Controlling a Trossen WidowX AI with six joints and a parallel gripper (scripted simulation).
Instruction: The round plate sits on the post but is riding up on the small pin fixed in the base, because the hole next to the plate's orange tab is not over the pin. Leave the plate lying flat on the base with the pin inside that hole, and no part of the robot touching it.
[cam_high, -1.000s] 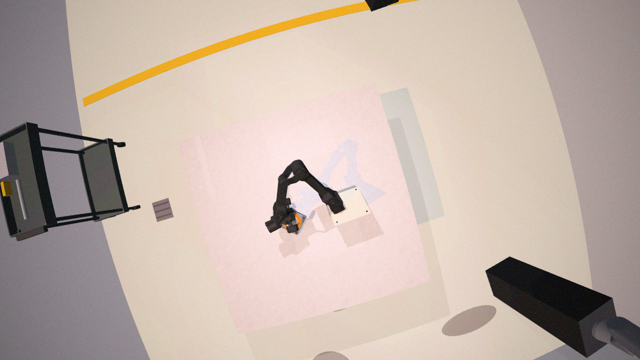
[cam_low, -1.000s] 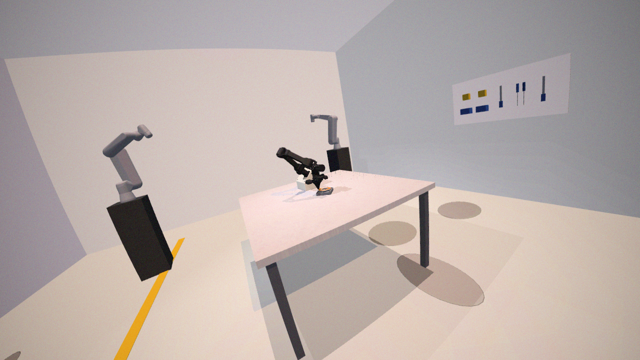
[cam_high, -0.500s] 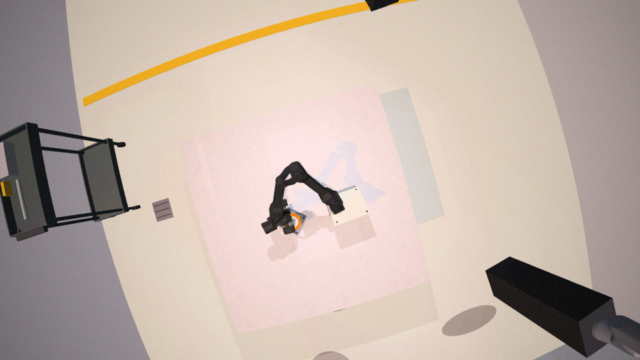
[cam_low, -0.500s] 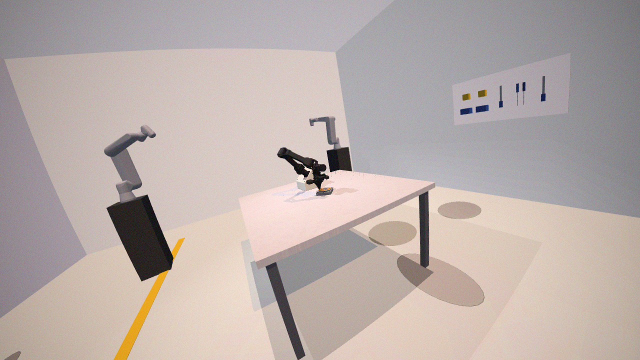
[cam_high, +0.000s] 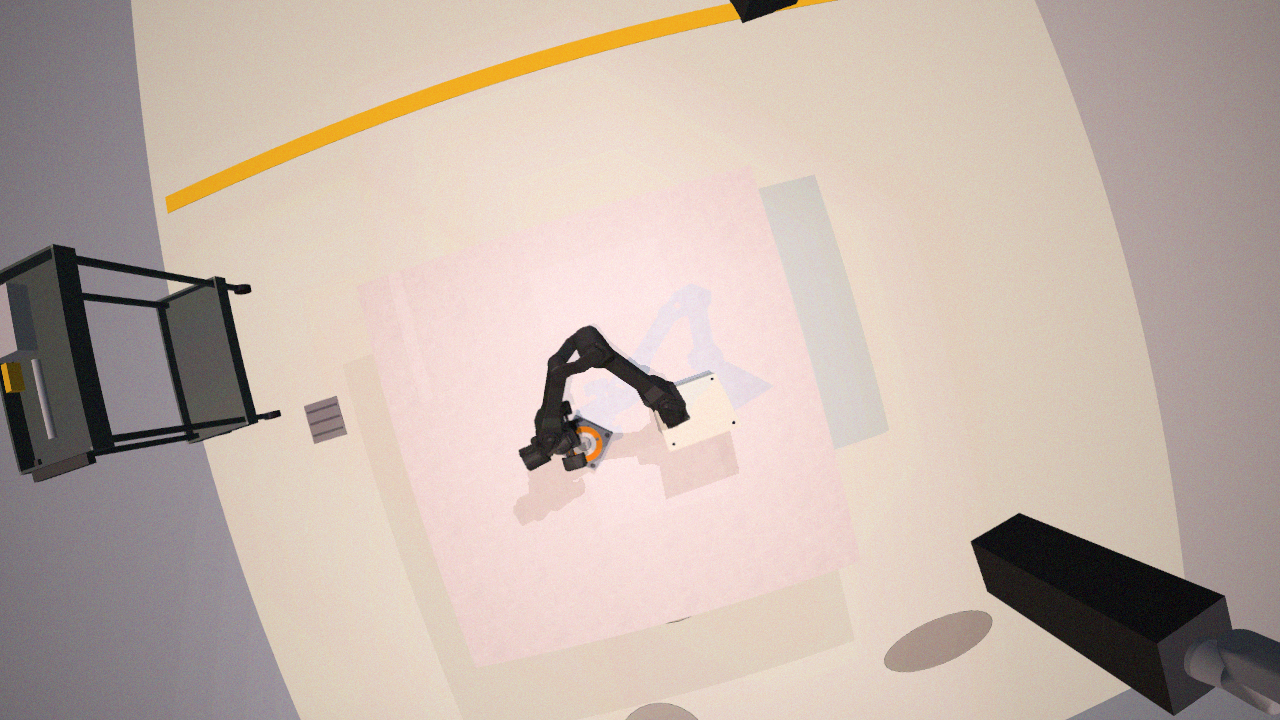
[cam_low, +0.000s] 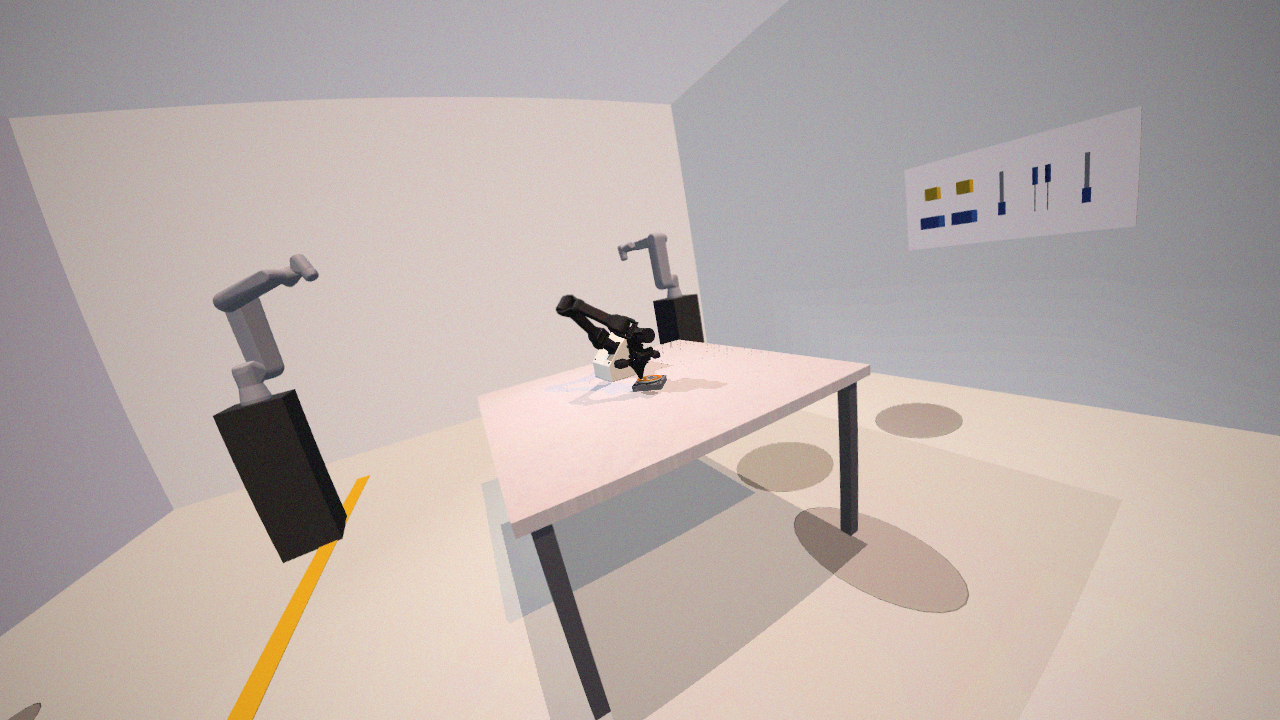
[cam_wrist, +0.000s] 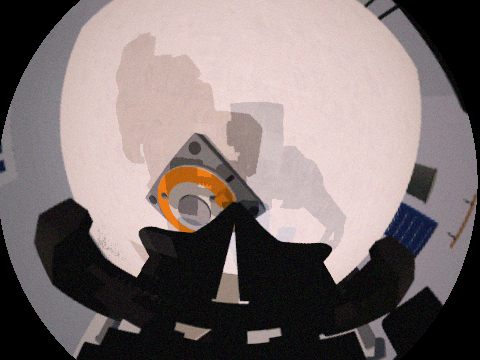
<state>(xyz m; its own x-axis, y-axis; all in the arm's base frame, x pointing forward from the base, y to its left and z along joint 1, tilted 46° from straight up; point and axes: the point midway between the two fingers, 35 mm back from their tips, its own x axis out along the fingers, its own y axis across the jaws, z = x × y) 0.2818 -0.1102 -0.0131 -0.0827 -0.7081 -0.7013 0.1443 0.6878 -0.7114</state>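
My gripper tip is now 3 cm to the right of the round plate and 1 cm above it. Round my gripper tip: grey base (5 cm to the left, 2 cm below, 2 cm behind).
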